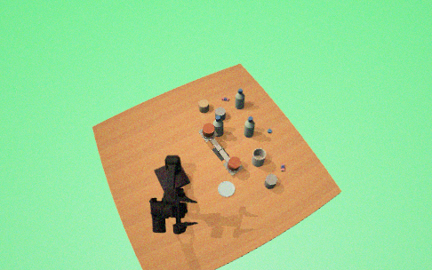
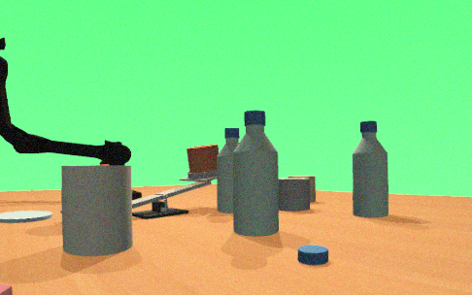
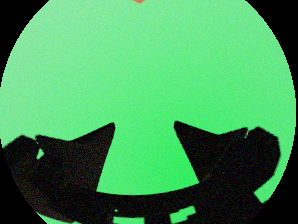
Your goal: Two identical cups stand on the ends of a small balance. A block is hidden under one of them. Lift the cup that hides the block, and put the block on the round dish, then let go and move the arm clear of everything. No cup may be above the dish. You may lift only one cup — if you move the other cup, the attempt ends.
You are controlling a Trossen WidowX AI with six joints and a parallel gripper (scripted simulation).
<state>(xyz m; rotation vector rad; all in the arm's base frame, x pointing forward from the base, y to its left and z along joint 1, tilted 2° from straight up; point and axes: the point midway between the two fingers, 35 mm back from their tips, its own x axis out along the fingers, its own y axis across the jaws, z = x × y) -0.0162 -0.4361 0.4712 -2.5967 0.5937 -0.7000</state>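
My gripper tip is 310 mm short of the small grey block, 350 mm to the right of it and 470 mm above it. From my gripper tip the other things lie so: blue cap: 640 mm ahead, 510 mm to the left, 500 mm below; then grey balance: 280 mm ahead, 480 mm to the left, 470 mm below; then round white dish: 220 mm ahead, 240 mm to the left, 500 mm below.
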